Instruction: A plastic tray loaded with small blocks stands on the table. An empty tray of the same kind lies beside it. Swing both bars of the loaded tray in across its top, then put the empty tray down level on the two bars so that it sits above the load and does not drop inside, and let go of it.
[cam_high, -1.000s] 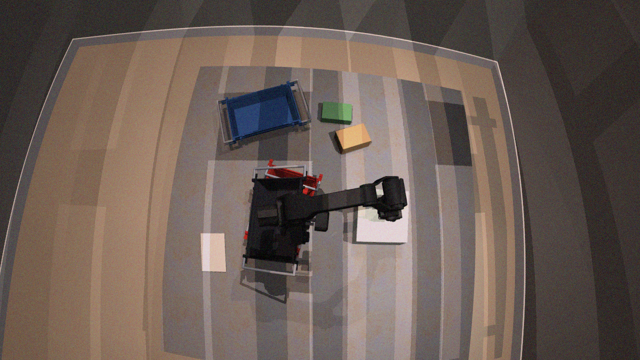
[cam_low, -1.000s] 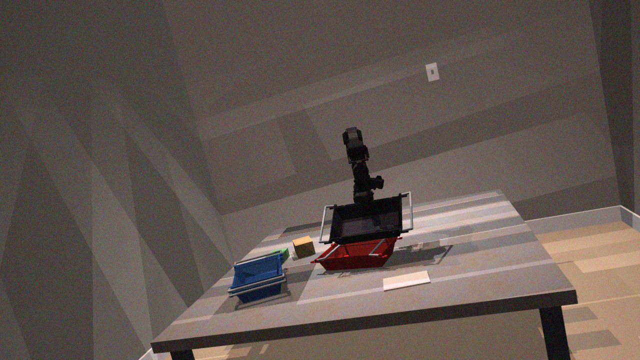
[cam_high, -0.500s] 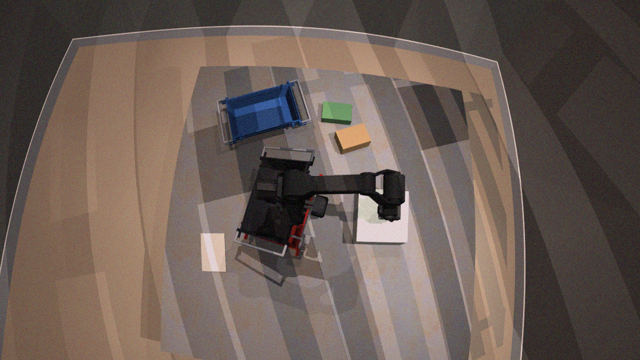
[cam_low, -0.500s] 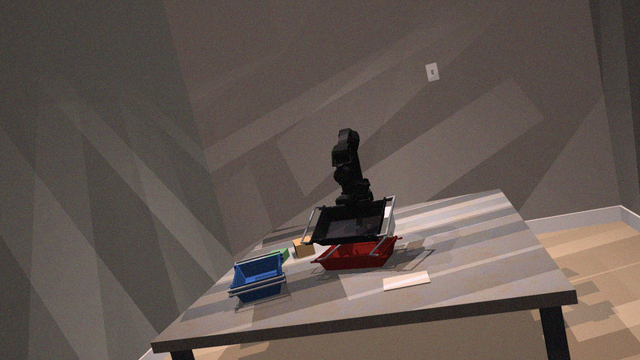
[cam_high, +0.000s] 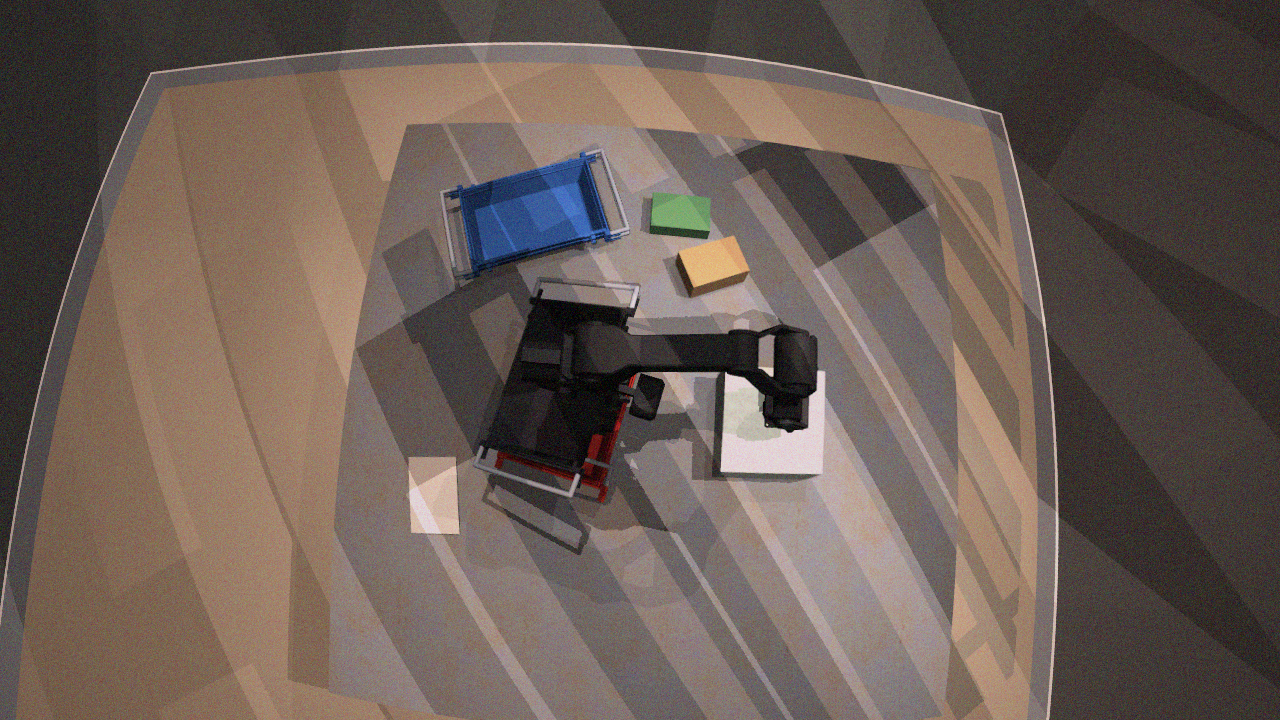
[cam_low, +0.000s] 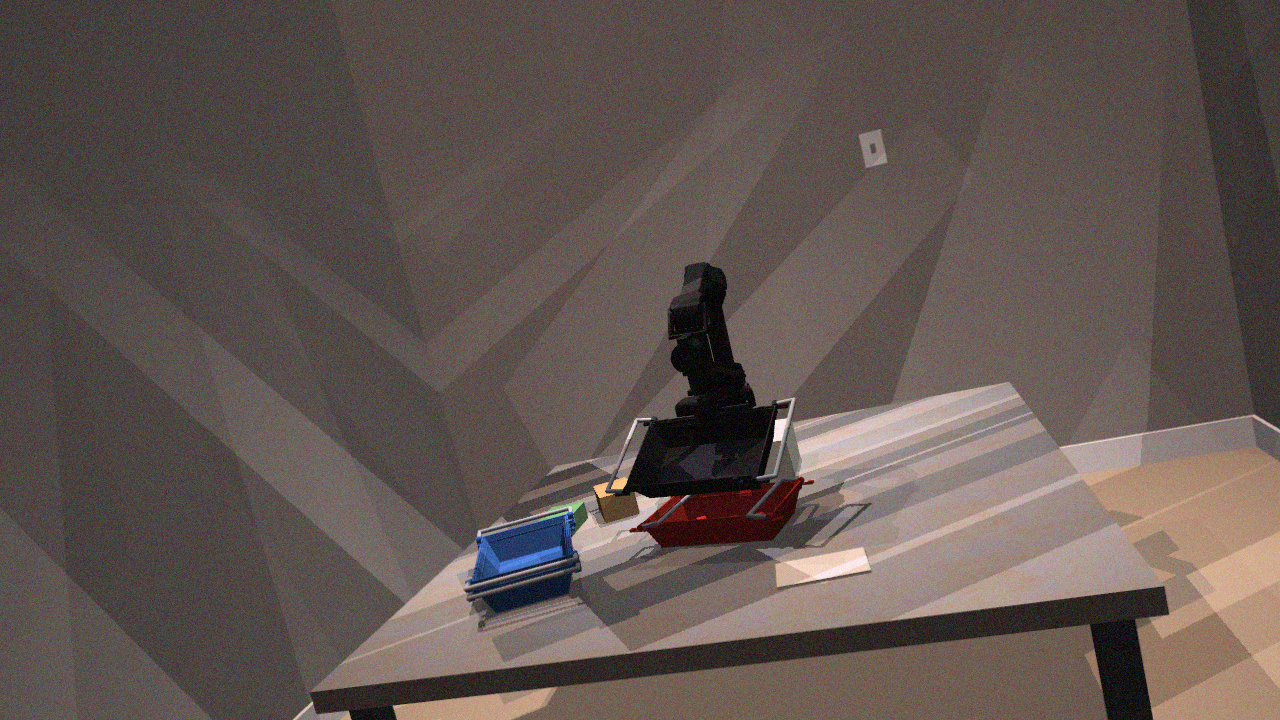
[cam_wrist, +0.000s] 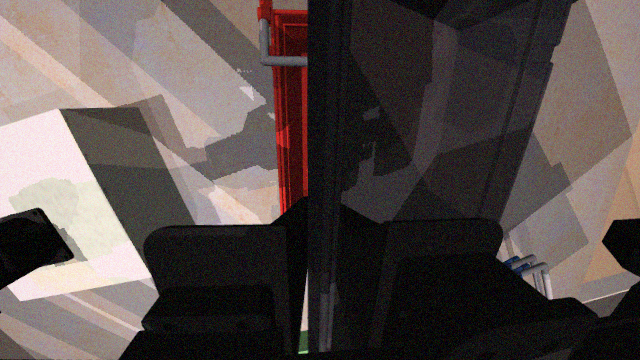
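My gripper tip is now 8 cm short of the black tray, 2 cm to the left of it and 1 cm above it. The rest, counted from my gripper tip: orange block (20 cm behind, 30 cm to the right, 15 cm below); green block (14 cm behind, 42 cm to the right, 16 cm below); pale card (32 cm ahead, 18 cm to the left, 18 cm below).
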